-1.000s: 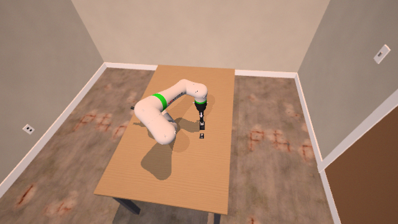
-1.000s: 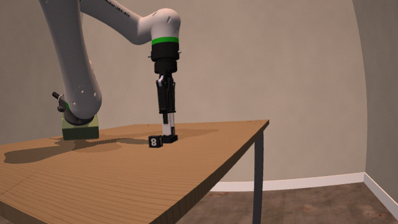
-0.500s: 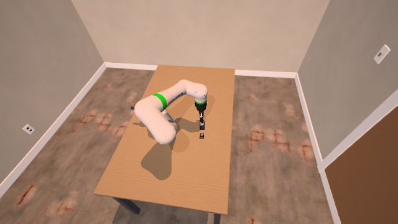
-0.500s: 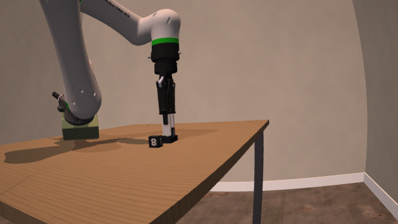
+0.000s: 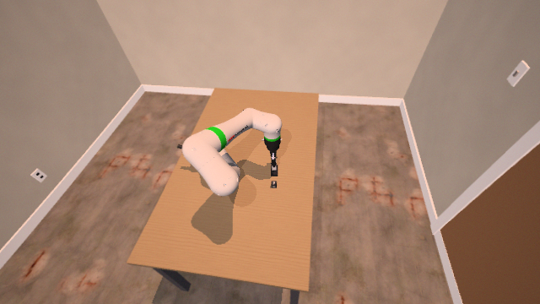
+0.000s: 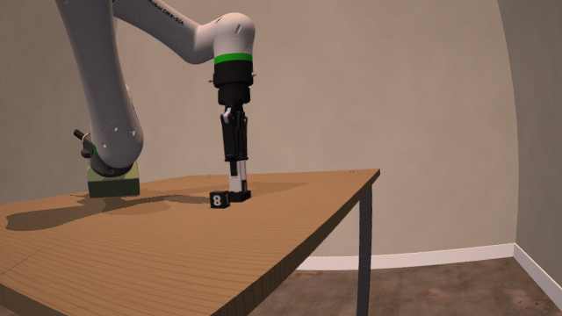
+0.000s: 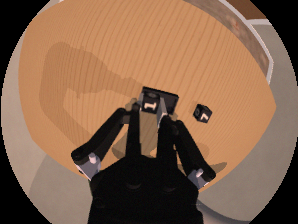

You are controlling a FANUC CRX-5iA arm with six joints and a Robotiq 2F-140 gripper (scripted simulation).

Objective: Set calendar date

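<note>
Now: the black calendar tray 2 cm to the right of my hand and 4 cm below it.
</note>
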